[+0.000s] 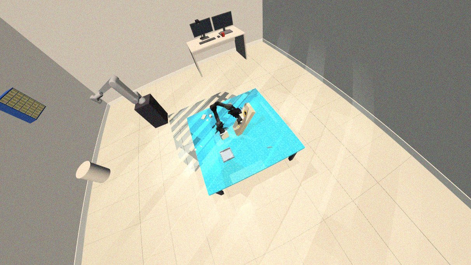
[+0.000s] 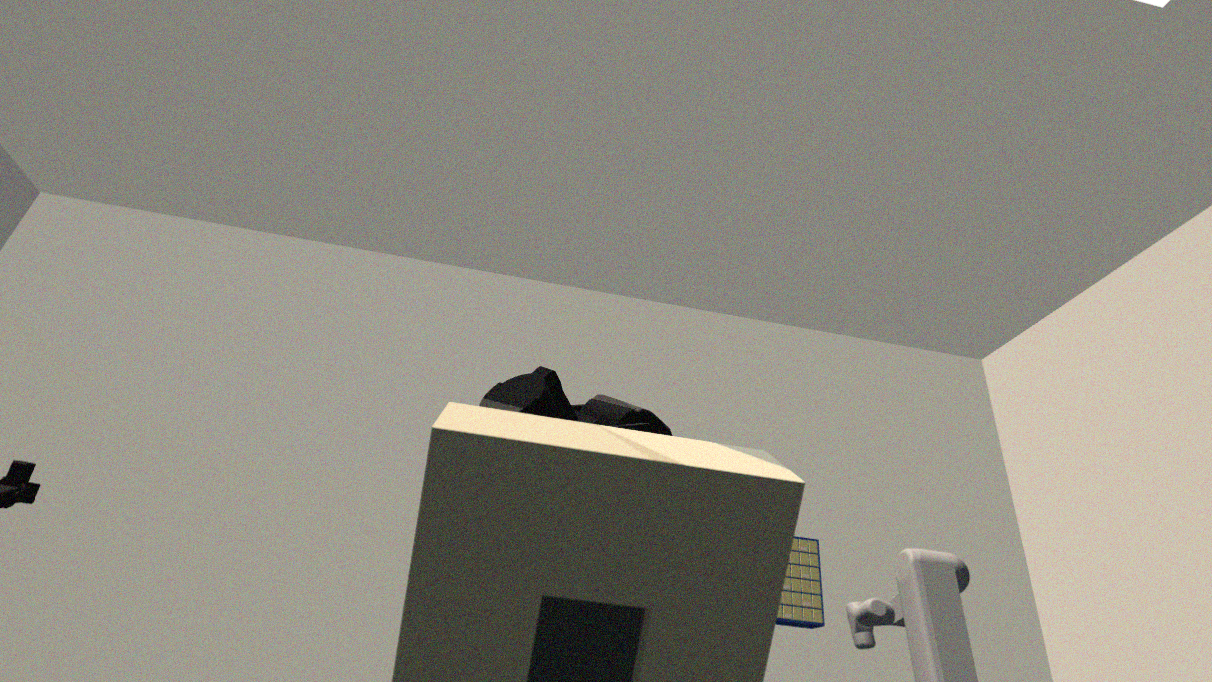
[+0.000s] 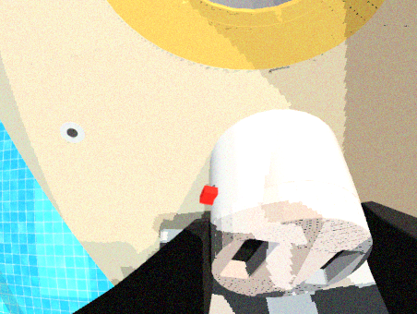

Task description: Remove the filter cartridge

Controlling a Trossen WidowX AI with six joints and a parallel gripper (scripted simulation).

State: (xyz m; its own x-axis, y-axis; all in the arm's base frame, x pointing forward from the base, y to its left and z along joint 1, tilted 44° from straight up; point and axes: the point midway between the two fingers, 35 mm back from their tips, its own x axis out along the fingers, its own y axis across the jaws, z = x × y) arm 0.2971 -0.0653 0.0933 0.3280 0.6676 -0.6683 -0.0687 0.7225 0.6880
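Right now my gripper tip is 340 mm past the grey tray, 310 mm to the left of it and 220 mm above it. From my gripper tip the other things lie so: white round filter cartridge (right at my gripper tip).
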